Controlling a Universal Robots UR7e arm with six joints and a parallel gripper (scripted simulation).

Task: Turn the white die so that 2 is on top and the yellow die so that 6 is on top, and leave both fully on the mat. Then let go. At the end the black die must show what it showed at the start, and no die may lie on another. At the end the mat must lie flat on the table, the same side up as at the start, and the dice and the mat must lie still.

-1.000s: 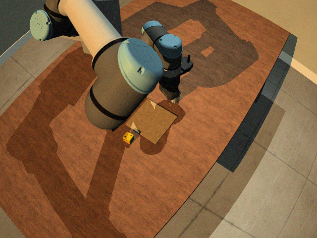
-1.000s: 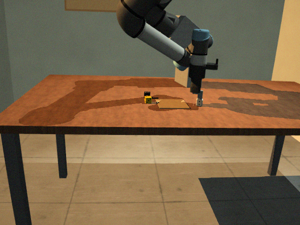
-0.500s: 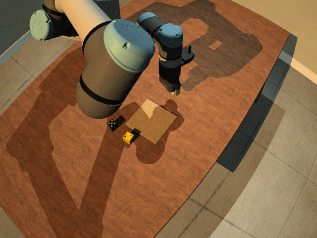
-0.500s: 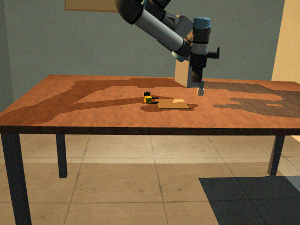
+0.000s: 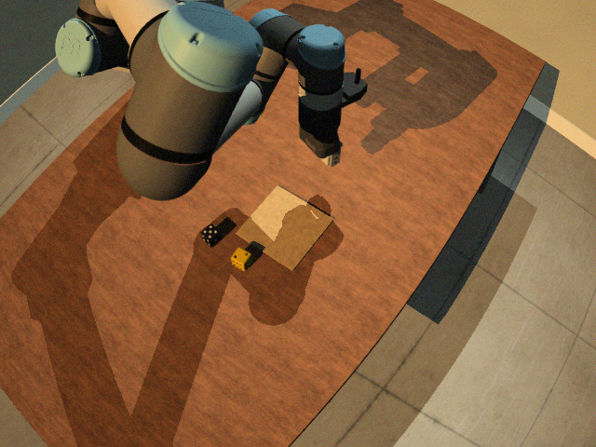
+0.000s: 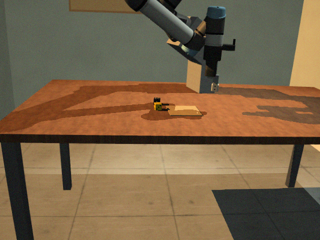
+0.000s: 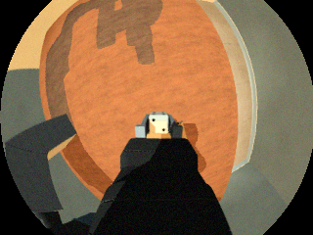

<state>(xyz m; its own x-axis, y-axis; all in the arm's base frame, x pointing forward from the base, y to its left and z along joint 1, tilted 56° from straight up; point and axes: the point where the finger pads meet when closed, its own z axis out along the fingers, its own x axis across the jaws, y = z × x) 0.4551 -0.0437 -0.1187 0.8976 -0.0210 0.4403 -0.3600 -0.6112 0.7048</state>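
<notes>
The tan mat is 130 mm to the right of my hand, 120 mm below it and 20 mm behind it. From my hand the other things lie so: white die right at my hand; yellow die 240 mm to the right, 100 mm below, 40 mm behind; black die 230 mm to the right, 120 mm behind, 100 mm below.
</notes>
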